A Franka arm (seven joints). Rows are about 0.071 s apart.
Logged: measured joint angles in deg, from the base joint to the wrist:
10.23, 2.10, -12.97, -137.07, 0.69, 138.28, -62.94
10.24, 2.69, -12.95, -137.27, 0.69, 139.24, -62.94
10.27, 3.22, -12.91, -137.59, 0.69, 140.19, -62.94
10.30, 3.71, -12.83, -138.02, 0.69, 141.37, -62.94
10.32, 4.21, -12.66, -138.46, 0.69, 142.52, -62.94
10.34, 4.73, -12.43, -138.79, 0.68, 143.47, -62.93
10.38, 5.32, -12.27, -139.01, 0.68, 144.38, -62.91
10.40, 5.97, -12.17, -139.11, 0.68, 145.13, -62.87
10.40, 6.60, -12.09, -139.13, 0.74, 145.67, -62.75
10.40, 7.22, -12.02, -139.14, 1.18, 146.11, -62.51
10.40, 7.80, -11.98, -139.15, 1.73, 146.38, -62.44
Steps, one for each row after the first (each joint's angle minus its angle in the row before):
0.01, 0.59, 0.02, -0.20, 0.00, 0.96, 0.00
0.03, 0.53, 0.04, -0.32, 0.00, 0.95, 0.00
0.03, 0.49, 0.08, -0.43, 0.00, 1.18, 0.00
0.02, 0.50, 0.17, -0.44, 0.00, 1.15, 0.00
0.02, 0.52, 0.23, -0.33, -0.01, 0.95, 0.01
0.04, 0.59, 0.16, -0.22, 0.00, 0.91, 0.02
0.02, 0.65, 0.10, -0.10, 0.00, 0.75, 0.04
0.00, 0.63, 0.08, -0.02, 0.06, 0.54, 0.12
0.00, 0.62, 0.07, -0.01, 0.44, 0.44, 0.24
0.00, 0.58, 0.04, -0.01, 0.55, 0.27, 0.07

